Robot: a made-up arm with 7 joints.
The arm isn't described. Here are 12 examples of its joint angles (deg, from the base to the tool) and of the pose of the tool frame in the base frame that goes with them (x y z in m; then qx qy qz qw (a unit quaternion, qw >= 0)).
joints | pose
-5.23 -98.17 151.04 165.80 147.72 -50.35 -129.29 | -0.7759 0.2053 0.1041 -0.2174 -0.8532 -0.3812 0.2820
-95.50 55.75 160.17 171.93 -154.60 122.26 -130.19 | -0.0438 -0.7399 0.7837 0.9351 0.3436 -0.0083 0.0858
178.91 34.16 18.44 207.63 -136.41 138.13 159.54 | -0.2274 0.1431 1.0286 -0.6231 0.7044 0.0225 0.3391
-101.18 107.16 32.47 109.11 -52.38 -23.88 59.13 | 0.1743 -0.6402 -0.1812 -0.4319 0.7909 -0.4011 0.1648
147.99 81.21 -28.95 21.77 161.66 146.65 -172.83 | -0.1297 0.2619 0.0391 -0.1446 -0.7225 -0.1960 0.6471
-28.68 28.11 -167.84 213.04 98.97 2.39 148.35 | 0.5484 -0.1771 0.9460 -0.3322 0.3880 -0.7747 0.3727
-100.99 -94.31 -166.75 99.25 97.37 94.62 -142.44 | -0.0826 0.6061 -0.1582 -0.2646 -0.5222 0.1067 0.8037
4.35 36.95 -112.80 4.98 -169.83 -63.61 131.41 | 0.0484 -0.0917 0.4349 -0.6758 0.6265 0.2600 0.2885
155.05 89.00 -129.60 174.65 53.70 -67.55 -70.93 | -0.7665 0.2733 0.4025 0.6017 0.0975 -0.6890 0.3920
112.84 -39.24 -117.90 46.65 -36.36 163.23 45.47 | 0.3589 -0.1815 0.4135 0.4817 0.0065 -0.7593 0.4376
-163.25 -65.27 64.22 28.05 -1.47 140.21 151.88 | 0.1323 -0.1770 0.4944 -0.7116 -0.3014 -0.3836 0.5056
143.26 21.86 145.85 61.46 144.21 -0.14 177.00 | 0.0271 -0.4078 0.7340 0.7196 -0.2640 0.4405 0.4674
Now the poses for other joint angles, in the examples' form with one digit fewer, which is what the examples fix.
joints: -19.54 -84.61 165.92 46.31 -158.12 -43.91 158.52
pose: -0.178 0.115 0.010 0.263 0.738 -0.147 0.604
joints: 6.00 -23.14 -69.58 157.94 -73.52 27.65 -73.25
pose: -0.275 -0.188 1.230 0.407 -0.173 -0.215 0.870
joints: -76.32 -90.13 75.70 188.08 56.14 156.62 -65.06
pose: -0.163 0.752 0.271 0.240 0.747 -0.338 0.520
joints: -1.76 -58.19 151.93 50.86 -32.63 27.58 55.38
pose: -0.428 0.246 0.076 0.356 0.846 0.333 0.216
